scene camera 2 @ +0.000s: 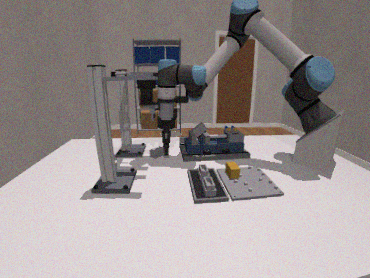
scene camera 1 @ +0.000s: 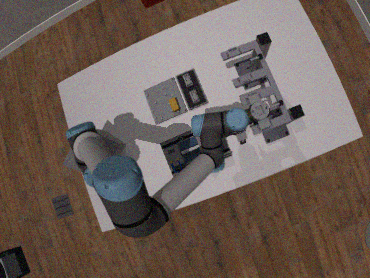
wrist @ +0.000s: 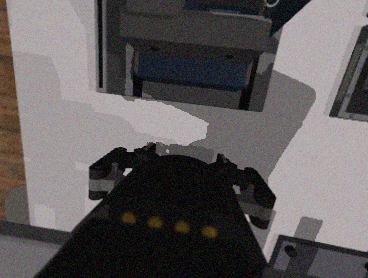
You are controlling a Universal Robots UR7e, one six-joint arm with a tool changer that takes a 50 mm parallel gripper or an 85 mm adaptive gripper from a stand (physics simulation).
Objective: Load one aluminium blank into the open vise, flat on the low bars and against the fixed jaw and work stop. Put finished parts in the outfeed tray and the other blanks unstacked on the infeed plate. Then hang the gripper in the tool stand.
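Places are measured from the arm's base along level axes (x back, y right, z up), in metres.
Where they show: arm's base, origin of the base link: (scene camera 2: 321,124).
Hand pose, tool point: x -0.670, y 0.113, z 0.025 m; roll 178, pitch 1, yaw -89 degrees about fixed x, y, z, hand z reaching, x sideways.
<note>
Each offset is from my tool point to the top centre of the thing. "*": to the spot under its first point.
The vise {dx +0.214, dy +0.020, dz -0.092 m} (scene camera 1: 176,158) (scene camera 2: 220,146) (wrist: 195,72) is blue and grey; the arm partly covers it in scene camera 1. My gripper (scene camera 2: 166,151) (wrist: 185,155) is open, low over the table between the vise and the stand. I see no blank between its fingers; the gripper body hides the area behind them in the wrist view. Two grey pocketed parts {* dx +0.123, dy -0.310, dz -0.150 m} (scene camera 1: 188,78) (scene camera 2: 209,185) lie in the dark tray (scene camera 1: 185,95) (scene camera 2: 194,186). The peg-studded grey plate {dx +0.275, dy -0.262, dz -0.183 m} (scene camera 1: 160,107) (scene camera 2: 260,192) carries a yellow block {dx +0.234, dy -0.218, dz -0.148 m} (scene camera 1: 173,104) (scene camera 2: 232,170). The tool stand (scene camera 1: 272,85) (scene camera 2: 103,125) rises beside the gripper.
A dark tool {dx -0.075, dy -0.006, dz +0.173 m} (scene camera 2: 146,93) hangs in the stand behind its arm. A dark stand foot {* dx -0.135, dy -0.235, dz -0.180 m} (wrist: 325,262) shows at lower right in the wrist view. A tilted grey piece {dx +0.150, dy +0.039, dz -0.053 m} (scene camera 2: 199,130) sits at the vise's stand-side end. The tray and plate lie side by side in front of the vise.
</note>
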